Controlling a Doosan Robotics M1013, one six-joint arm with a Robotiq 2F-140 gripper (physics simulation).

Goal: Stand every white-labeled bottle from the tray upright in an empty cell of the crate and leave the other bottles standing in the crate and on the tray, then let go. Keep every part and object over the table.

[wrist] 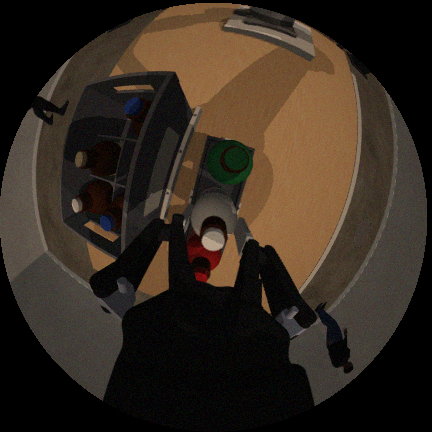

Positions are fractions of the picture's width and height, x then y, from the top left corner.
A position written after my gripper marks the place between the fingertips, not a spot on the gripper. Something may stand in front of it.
Observation:
I see my gripper (0.49,0.51), a green bottle (0.53,0.37) and a pale rail (0.45,0.28).

